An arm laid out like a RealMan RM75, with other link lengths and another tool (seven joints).
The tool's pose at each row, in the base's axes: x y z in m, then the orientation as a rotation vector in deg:
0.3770 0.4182 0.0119 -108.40 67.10 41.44
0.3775 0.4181 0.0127 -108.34 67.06 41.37
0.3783 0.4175 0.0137 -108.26 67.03 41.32
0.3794 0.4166 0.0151 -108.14 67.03 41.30
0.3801 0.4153 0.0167 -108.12 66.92 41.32
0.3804 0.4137 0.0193 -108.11 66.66 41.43
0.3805 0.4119 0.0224 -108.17 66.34 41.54
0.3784 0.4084 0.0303 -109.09 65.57 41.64
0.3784 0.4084 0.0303 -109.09 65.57 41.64
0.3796 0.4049 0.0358 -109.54 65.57 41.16
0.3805 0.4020 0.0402 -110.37 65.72 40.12
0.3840 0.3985 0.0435 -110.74 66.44 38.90
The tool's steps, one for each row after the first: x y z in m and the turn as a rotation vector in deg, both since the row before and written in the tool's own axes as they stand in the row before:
-0.0004 -0.0007 -0.0005 0.09 -0.02 -0.04
-0.0002 -0.0009 -0.0011 0.09 -0.03 -0.02
-0.0002 -0.0012 -0.0016 0.10 -0.05 0.02
-0.0004 -0.0008 -0.0020 0.01 -0.07 -0.06
-0.0012 -0.0007 -0.0027 -0.04 -0.18 -0.14
-0.0016 -0.0006 -0.0032 -0.09 -0.18 -0.19
-0.0055 0.0003 -0.0070 -0.72 0.05 -0.67
0.0000 0.0000 0.0000 0.00 0.00 0.00
-0.0022 -0.0019 -0.0060 -0.09 0.46 -0.26
-0.0017 -0.0014 -0.0049 -0.10 0.99 -0.43
0.0007 -0.0032 -0.0050 0.30 1.12 -0.01

